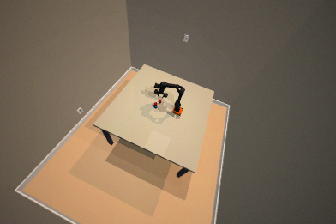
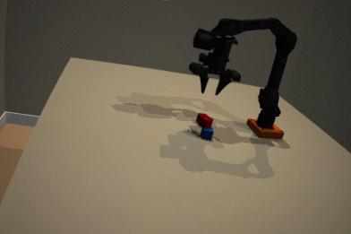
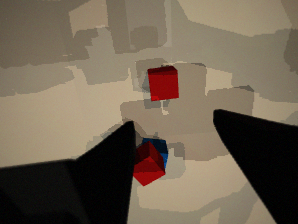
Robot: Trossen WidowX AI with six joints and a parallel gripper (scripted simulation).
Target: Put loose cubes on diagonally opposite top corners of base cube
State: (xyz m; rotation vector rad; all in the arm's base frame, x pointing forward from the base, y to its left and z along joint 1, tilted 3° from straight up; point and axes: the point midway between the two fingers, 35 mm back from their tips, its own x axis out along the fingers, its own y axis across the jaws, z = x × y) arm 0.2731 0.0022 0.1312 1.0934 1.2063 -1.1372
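Right now my gripper tip is 10 mm short of the blue cube, 110 mm to the right of it and 100 mm above it.
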